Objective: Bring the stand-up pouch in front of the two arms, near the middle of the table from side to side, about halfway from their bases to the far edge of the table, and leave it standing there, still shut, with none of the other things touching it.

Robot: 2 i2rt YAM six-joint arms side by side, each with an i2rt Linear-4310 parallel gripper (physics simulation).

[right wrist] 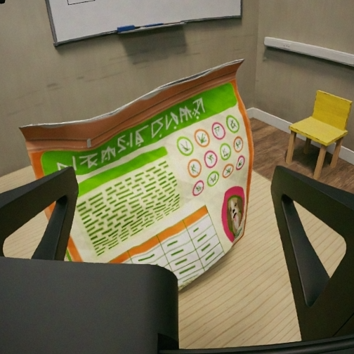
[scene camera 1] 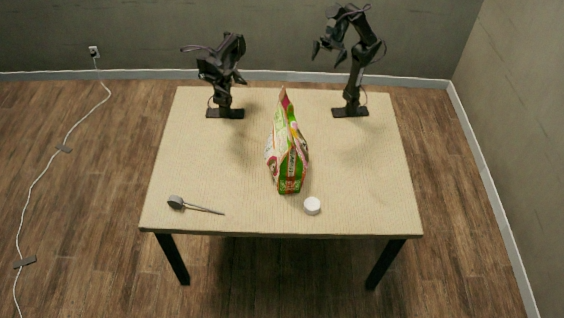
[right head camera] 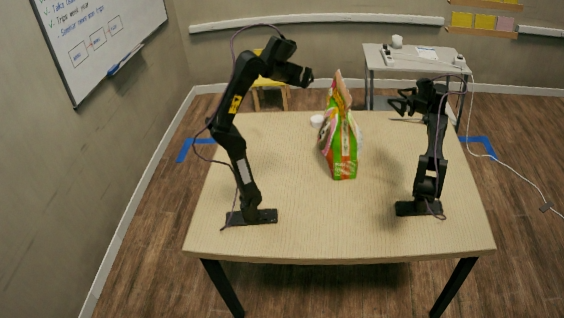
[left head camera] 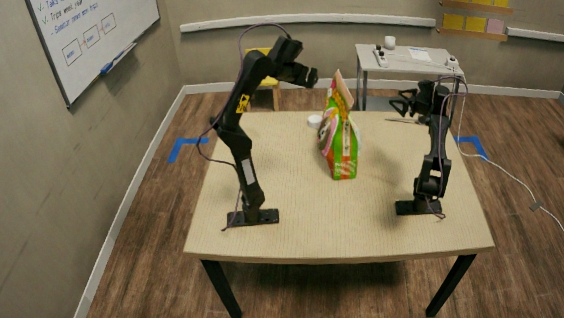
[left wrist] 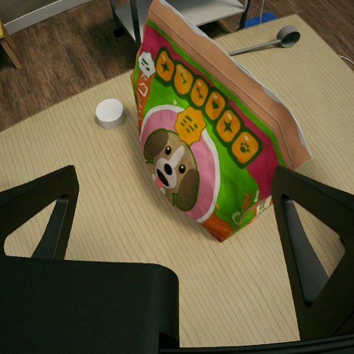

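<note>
The stand-up pouch (left head camera: 345,140) (right head camera: 345,140) (scene camera 1: 290,155) (left wrist: 200,135) (right wrist: 160,185) stands upright near the middle of the table from side to side, its top edge sealed. A dog's face shows on its front in the left wrist view. My left gripper (left head camera: 314,78) (right head camera: 309,78) (scene camera 1: 328,52) (left wrist: 174,176) is open, raised to the left of the pouch in the head views, apart from it. My right gripper (left head camera: 392,101) (right head camera: 391,101) (right wrist: 174,177) is open, to the right of the pouch in the head views, facing its printed back, with a gap between them.
A white round lid-like disc (left head camera: 314,121) (right head camera: 317,121) (scene camera 1: 312,206) (left wrist: 110,113) lies close to the pouch toward the far edge, apart from it. A grey scoop with a long handle (scene camera 1: 197,207) (left wrist: 265,45) lies near the far edge. The table (left head camera: 320,225) (scene camera 1: 360,210) carries both arm bases.
</note>
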